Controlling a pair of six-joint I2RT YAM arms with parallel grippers.
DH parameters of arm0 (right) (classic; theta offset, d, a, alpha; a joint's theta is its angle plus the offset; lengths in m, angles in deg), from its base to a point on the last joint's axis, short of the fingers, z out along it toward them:
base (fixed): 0 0 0 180
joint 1: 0 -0.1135 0.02 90
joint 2: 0 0 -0.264 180
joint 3: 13.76 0 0.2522 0
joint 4: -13.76 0 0.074 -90
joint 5: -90 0 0 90
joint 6: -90 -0.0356 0 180
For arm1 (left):
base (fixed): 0 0 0 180
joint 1: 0 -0.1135 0.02 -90
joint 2: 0 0 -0.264 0
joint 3: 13.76 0 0.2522 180
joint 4: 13.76 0 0.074 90
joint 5: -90 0 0 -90
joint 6: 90 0.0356 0 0
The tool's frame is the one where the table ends.
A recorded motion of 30 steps. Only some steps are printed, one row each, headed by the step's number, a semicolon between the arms.
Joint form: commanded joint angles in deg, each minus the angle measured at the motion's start. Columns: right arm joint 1, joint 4, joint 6, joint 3, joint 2, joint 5; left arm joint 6, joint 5, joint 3, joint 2, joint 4, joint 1.
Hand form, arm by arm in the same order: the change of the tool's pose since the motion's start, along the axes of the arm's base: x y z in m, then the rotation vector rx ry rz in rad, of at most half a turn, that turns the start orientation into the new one. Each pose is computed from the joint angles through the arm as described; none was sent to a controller.
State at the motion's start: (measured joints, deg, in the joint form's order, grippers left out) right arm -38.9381 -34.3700 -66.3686 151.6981 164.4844 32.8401; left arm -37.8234 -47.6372 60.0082 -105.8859 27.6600 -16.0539
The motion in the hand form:
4: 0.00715 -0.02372 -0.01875 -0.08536 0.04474 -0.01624; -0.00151 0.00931 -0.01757 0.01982 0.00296 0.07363
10: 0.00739 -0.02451 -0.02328 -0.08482 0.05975 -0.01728; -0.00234 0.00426 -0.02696 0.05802 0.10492 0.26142
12: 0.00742 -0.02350 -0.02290 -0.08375 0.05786 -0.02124; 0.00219 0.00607 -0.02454 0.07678 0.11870 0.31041
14: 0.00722 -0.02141 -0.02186 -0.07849 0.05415 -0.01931; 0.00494 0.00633 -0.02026 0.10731 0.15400 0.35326
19: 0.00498 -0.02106 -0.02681 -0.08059 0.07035 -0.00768; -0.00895 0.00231 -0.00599 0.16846 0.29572 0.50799
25: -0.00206 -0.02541 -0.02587 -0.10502 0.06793 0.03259; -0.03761 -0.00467 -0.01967 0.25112 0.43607 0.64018
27: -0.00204 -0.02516 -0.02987 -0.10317 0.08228 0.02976; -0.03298 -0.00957 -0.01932 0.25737 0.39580 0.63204
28: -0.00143 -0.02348 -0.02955 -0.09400 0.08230 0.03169; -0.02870 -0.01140 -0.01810 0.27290 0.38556 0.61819
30: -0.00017 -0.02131 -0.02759 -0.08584 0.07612 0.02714; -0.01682 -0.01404 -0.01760 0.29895 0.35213 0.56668
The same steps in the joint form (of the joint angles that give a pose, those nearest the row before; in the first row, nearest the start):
4: 2.19 -3.64 2.87 -3.36 -0.44 -0.97; -3.32 1.92 -2.81 -1.59 -6.98 -1.46
10: 2.29 -3.60 2.50 -3.43 0.00 -0.53; -16.89 9.71 -6.04 -1.12 -13.84 -0.05
12: 2.20 -3.51 2.22 -3.10 0.14 -0.73; -19.54 12.07 -5.12 -1.27 -14.14 0.06
14: 2.03 -3.60 2.08 -2.21 0.52 -0.68; -21.59 15.12 -3.78 -1.07 -12.07 0.41
19: 1.90 -3.60 2.22 -3.05 0.58 0.03; -29.95 23.30 -4.34 3.26 -5.14 1.22
25: 1.85 -3.73 5.21 -8.31 -2.41 0.44; -36.66 31.38 -10.46 6.13 -3.49 2.01
27: 1.85 -3.69 4.64 -8.06 -1.86 0.80; -36.83 31.84 -10.63 6.10 -5.87 3.19
28: 1.77 -3.71 4.36 -7.05 -1.33 1.16; -36.17 32.42 -9.67 5.59 -5.61 3.77
30: 1.67 -3.77 3.90 -5.56 -0.71 1.09; -33.43 32.64 -7.17 3.64 -5.62 4.72

